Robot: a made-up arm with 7 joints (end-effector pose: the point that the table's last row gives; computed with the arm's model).
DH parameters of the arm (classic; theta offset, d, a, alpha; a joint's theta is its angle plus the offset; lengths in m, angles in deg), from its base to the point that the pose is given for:
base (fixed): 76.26 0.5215 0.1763 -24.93
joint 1: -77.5 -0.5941 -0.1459 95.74
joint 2: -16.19 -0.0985 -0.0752 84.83
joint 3: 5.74 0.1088 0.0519 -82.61
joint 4: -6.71 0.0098 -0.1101 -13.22
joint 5: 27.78 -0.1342 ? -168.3
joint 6: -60.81 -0.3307 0.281 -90
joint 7: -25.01 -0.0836 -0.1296 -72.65
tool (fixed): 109.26 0.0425 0 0
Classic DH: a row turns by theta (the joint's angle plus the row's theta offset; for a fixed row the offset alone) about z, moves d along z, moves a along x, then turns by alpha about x.
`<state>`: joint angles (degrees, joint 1 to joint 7).
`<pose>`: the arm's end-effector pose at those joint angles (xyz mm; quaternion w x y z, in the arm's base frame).
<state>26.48 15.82 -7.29 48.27 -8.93 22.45 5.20</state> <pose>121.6 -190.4 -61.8 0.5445 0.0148 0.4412 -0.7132</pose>
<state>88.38 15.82 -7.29 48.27 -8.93 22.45 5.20</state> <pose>446.7 -177.7 83.6 0.7800 -0.3444 0.2632 -0.4513</pose>
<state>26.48 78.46 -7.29 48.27 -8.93 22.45 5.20</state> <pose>221.5 -164.8 -164.6 0.7317 0.4208 0.2761 -0.4596</pose>
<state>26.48 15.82 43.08 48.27 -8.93 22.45 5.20</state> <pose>-107.4 -141.7 -167.4 0.2313 0.3059 0.4932 -0.7808</pose>
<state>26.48 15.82 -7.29 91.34 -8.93 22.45 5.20</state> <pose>115.3 -215.3 -193.4 0.6853 0.3105 0.3510 -0.5575</pose>
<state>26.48 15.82 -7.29 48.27 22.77 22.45 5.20</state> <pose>57.5 -220.8 -110.6 0.6850 0.2026 0.3349 -0.6145</pose>
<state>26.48 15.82 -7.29 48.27 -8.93 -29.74 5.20</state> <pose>100.0 -240.4 -216.9 0.7241 0.3492 0.3267 -0.4970</pose>
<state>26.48 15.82 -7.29 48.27 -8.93 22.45 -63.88</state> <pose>70.9 -236.7 76.1 0.3991 0.0885 -0.0956 -0.9076</pose>
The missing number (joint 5, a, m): 0.0468
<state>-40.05 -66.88 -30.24 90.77 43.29 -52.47 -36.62</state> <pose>-134.3 247.7 -390.6 0.0612 0.8296 -0.0640 -0.5513</pose>
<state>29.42 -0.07 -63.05 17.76 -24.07 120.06 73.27</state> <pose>233.7 191.1 -309.9 0.4749 0.4809 -0.1605 0.7194</pose>
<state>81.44 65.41 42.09 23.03 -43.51 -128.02 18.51</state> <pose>370.2 -85.3 -459.3 0.5845 0.7431 0.3189 0.0664</pose>
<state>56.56 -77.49 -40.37 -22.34 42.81 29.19 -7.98</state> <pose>425.7 42.5 -150.1 0.1078 -0.9310 0.1452 -0.3171</pose>
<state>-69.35 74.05 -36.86 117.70 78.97 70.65 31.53</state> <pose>334.1 -24.6 -289.7 0.5593 0.4513 -0.6154 -0.3237</pose>
